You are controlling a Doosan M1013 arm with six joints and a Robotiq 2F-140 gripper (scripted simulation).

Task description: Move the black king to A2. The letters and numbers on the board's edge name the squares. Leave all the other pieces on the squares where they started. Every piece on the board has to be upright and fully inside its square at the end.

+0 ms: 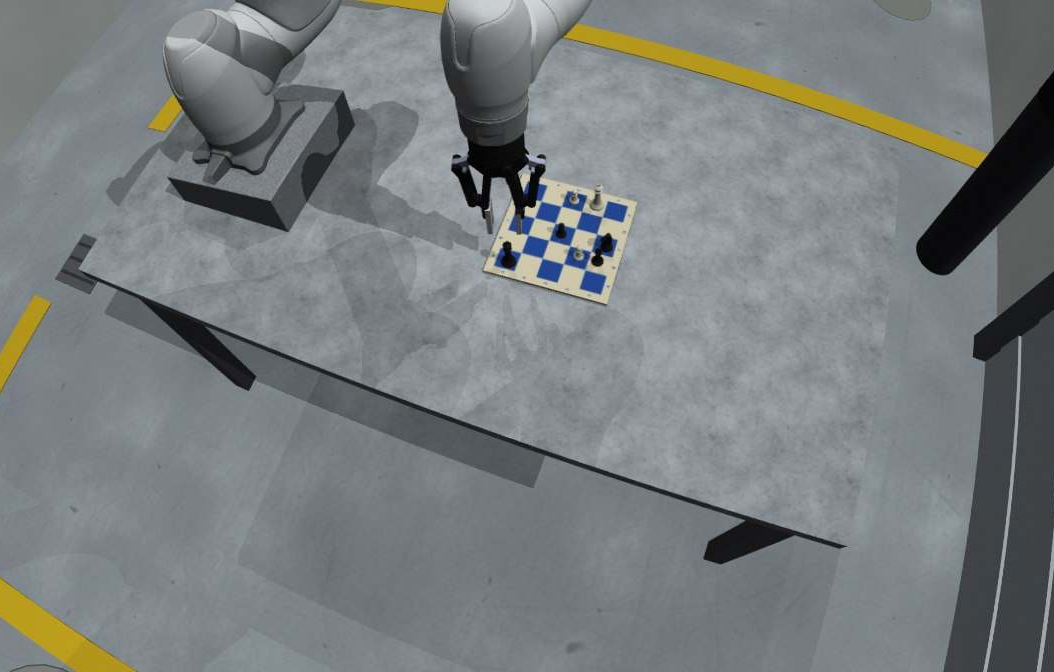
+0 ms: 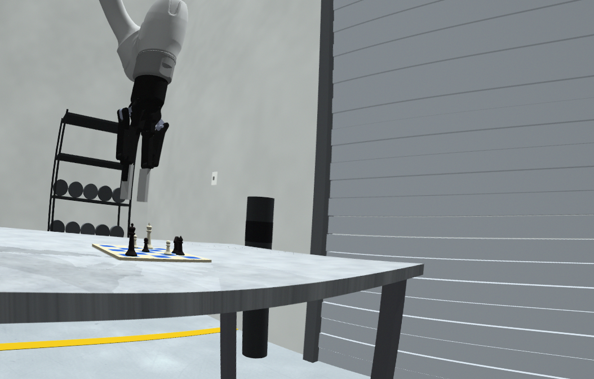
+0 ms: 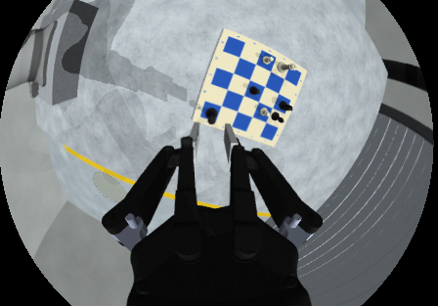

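My gripper is now 110 mm above the black king. The rest, counted from my hand: chessboard 70 mm ahead, 80 mm to the left, 140 mm below; then black pawn 70 mm ahead, 80 mm to the left, 130 mm below.
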